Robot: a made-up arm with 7 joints. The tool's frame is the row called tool.
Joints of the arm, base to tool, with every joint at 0 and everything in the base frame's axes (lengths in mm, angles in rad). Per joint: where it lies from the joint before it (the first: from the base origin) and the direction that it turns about. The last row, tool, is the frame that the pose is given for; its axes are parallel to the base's.
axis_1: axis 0 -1 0 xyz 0.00 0.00 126.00
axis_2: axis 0 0 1 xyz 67.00 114.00 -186.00
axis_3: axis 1 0 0 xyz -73.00 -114.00 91.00
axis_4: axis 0 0 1 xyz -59.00 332.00 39.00
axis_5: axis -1 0 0 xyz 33.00 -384.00 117.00
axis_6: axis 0 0 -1 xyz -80.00 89.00 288.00
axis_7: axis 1 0 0 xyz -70.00 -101.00 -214.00
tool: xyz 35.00 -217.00 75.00
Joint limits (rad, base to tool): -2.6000..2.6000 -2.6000..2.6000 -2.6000..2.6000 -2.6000..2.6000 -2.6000..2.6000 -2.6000..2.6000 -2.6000..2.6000
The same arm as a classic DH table. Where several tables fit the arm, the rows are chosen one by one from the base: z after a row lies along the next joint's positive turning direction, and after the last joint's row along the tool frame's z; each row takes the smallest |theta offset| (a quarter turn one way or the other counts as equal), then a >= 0, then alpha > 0; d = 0 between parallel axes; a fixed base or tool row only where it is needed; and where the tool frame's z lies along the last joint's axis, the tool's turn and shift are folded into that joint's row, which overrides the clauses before.
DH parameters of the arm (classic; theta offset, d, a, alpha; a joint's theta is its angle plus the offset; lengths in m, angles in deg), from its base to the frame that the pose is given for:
base (fixed): 0.00 0.1260 0.0000 90.00
axis_1: 0.00 -0.1140 0.0670 -90.00
axis_2: -90.00 -0.0950 0.1140 -90.00
axis_3: 0.00 -0.1320 -0.3320 90.00
axis_4: 0.00 0.1560 0.3840 90.00
axis_5: 0.00 0.0470 -0.0890 90.00
axis_6: 0.00 -0.0740 0.1010 90.00
axis_7: 0.00 -0.0350 0.2170 90.00
tool (fixed): 90.00 0.0750 0.0000 0.00
Joint limits (deg, base to tool): -148.97..148.97 -148.97..148.97 -148.97..148.97 -148.97..148.97 -148.97..148.97 -148.97..148.97 -148.97..148.97

